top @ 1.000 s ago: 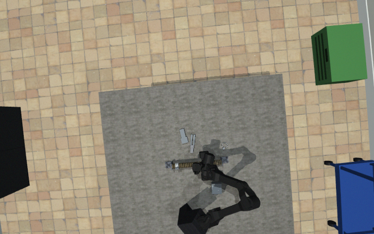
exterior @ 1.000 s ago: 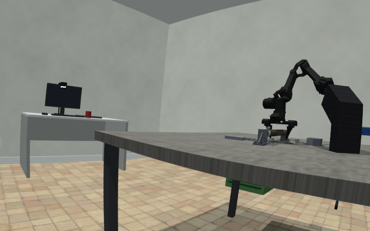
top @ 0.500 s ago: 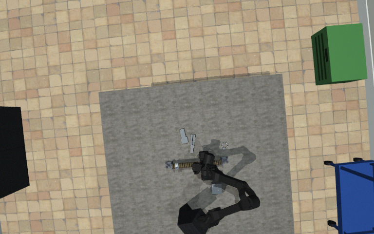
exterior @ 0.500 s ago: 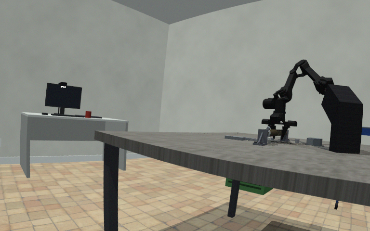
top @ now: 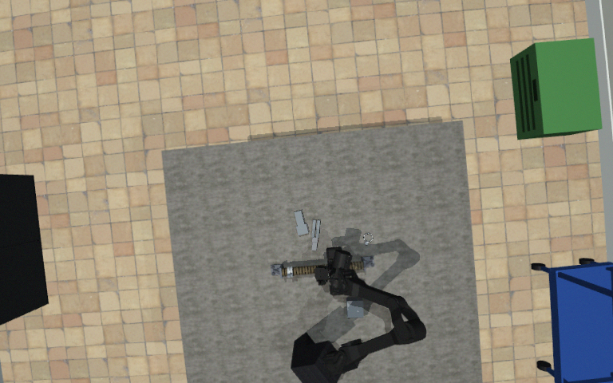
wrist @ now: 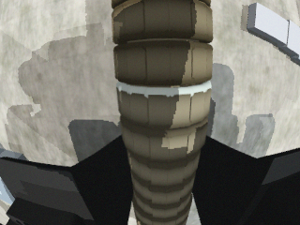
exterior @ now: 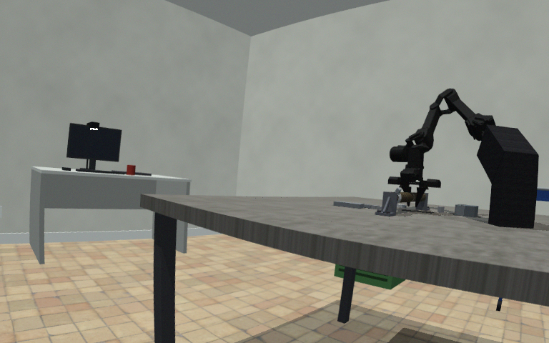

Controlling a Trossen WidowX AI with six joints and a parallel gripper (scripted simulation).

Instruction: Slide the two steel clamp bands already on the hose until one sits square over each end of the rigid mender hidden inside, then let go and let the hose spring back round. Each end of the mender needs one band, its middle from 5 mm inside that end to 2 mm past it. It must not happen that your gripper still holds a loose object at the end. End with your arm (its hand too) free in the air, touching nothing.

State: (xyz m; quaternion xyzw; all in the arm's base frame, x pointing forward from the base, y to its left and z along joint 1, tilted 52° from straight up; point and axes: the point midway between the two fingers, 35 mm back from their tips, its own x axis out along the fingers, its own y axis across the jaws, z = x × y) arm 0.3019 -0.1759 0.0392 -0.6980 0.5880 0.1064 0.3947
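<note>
The flat two-bar piece lies 14 cm ahead of my hand, 3 cm to the left of it and 4 cm below it. The rest, counted from my hand: small block (11 cm behind, 7 cm to the right, 4 cm below); grey block (20 cm behind, 3 cm below).
</note>
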